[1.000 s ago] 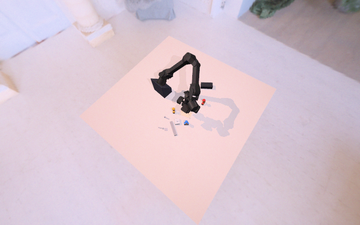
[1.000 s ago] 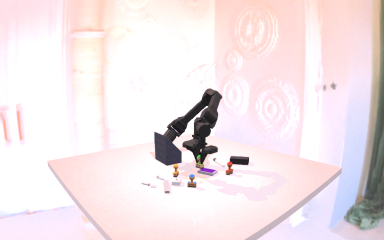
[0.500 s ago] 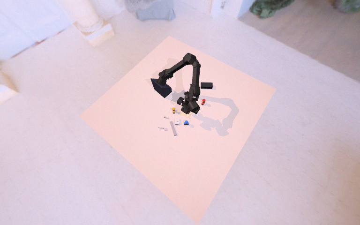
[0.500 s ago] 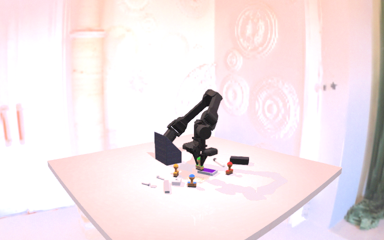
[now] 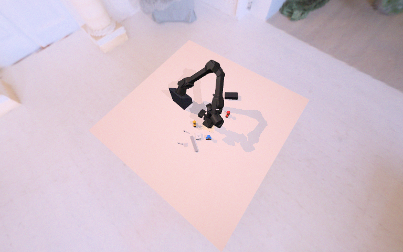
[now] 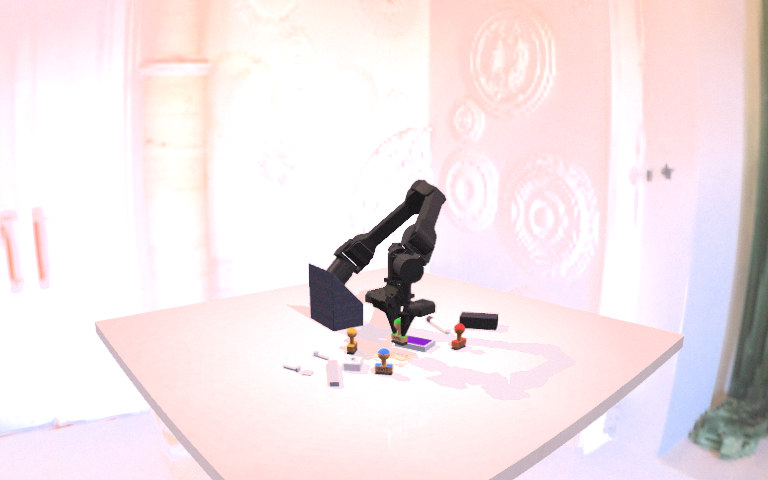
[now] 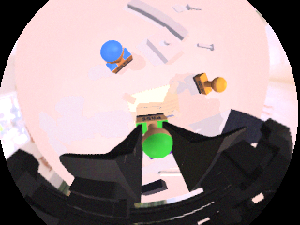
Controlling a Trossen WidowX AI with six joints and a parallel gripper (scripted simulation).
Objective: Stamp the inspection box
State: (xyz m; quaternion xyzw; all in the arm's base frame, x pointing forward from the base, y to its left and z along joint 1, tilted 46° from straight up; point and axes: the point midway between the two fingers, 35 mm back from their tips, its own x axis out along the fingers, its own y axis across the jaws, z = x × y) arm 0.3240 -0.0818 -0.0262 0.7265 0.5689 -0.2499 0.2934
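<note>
Now: the card 7 cm below my gripper tip, 2 cm behind it and 1 cm to the right of it. Round my gripper tip: green-knobbed stamp (right at my gripper tip); blue-knobbed stamp (9 cm to the right, 4 cm below, 4 cm ahead); purple ink pad (10 cm to the left, 6 cm below, 3 cm behind).
</note>
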